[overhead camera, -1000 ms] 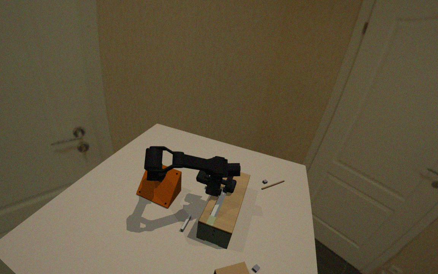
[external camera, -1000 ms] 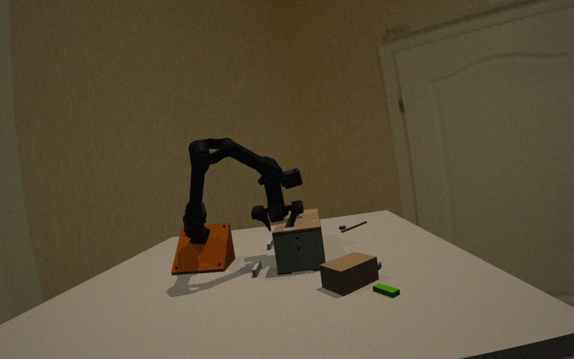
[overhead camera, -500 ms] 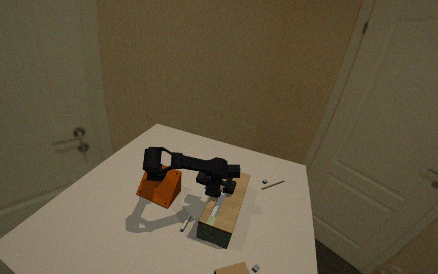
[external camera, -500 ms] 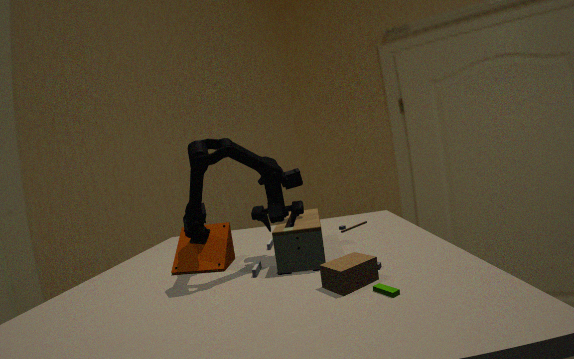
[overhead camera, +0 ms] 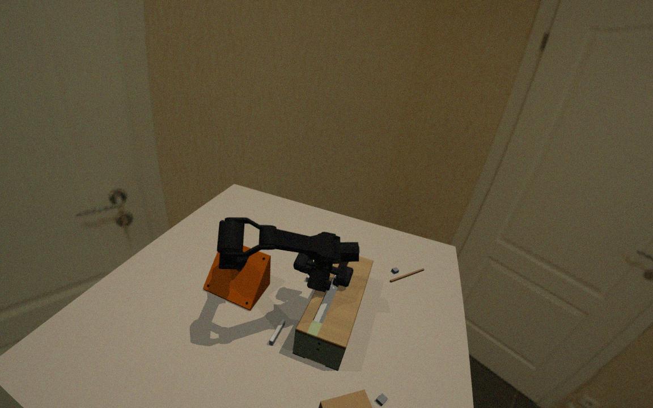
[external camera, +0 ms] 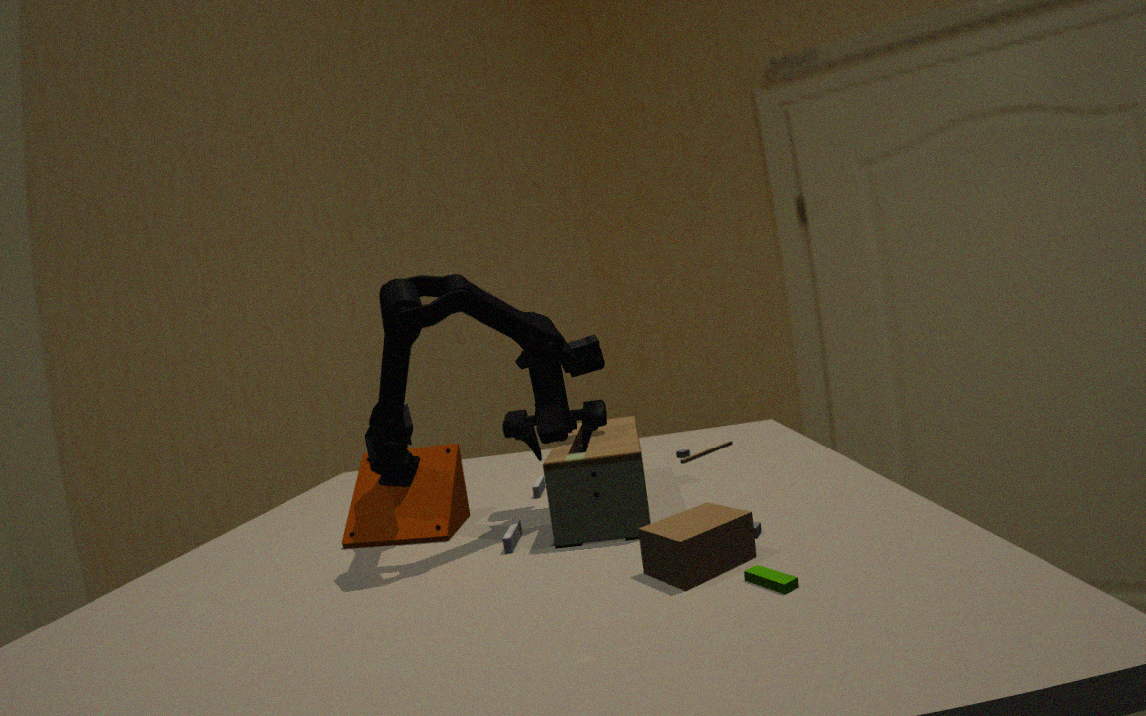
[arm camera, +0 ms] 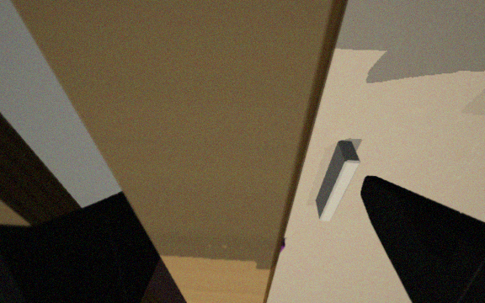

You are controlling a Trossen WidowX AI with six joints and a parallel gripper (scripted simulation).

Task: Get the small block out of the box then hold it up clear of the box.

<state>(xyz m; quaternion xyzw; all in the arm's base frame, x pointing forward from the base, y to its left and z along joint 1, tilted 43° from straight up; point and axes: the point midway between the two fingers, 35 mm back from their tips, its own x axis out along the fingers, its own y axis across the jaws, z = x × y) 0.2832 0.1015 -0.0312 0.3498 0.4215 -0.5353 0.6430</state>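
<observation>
The grey block is 50 mm ahead of my gripper tip and 30 mm to the left of it. The rest, counted from my gripper tip: wood-topped box 50 mm to the right, 40 mm ahead, 20 mm below; then brown box 340 mm to the right, 250 mm ahead, 60 mm below; then brown stick 300 mm to the left, 270 mm ahead, 80 mm below.
</observation>
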